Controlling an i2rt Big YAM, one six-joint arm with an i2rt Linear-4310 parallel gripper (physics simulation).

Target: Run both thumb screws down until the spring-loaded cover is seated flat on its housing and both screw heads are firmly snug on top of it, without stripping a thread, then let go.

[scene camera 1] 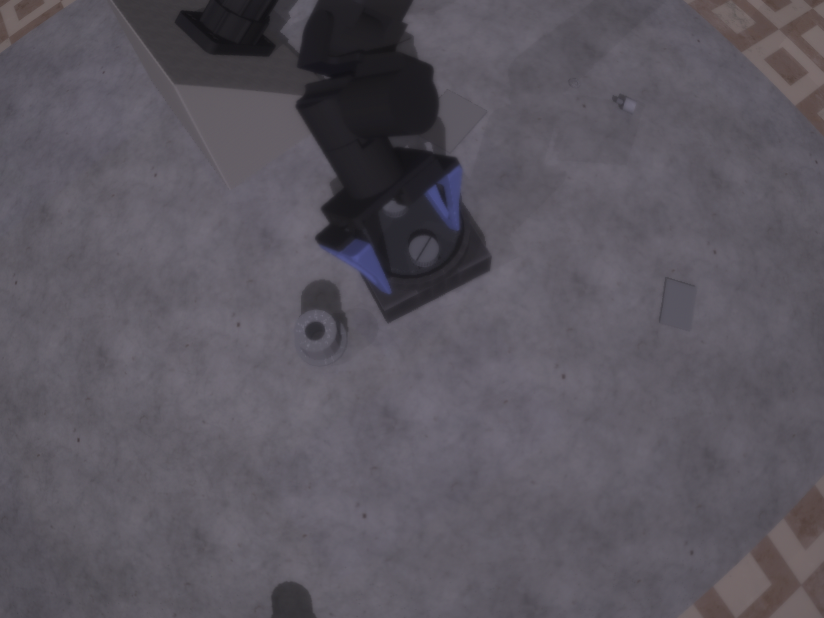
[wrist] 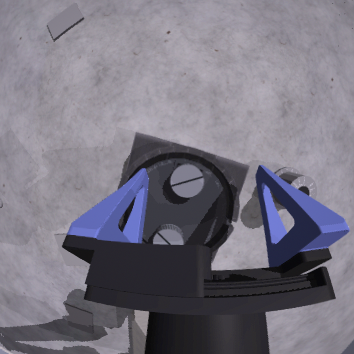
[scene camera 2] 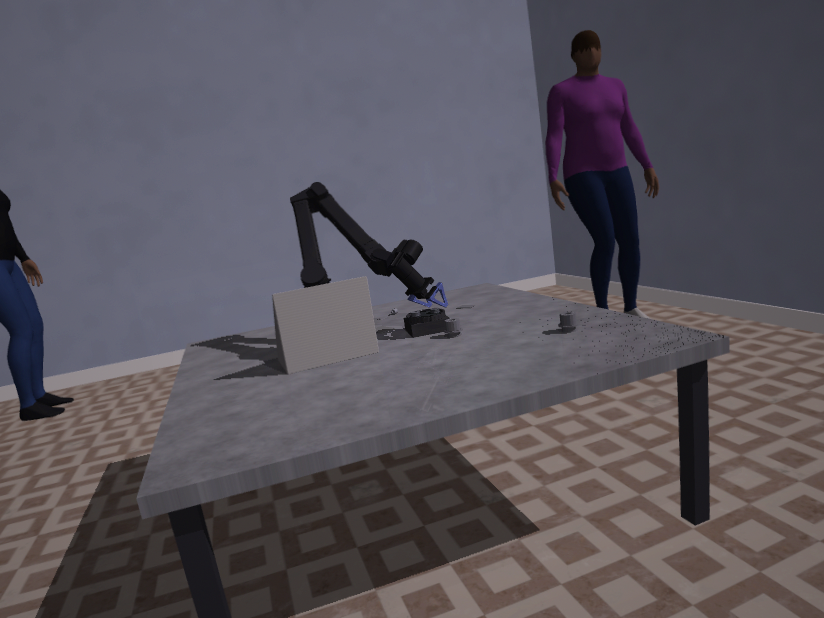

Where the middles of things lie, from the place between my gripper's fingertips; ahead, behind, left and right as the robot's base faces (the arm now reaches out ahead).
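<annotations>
What I can see is my gripper, and it's 3 cm above the round cover (scene camera 1: 390,238), 2 cm to the right of it and 4 cm past it.
</annotations>
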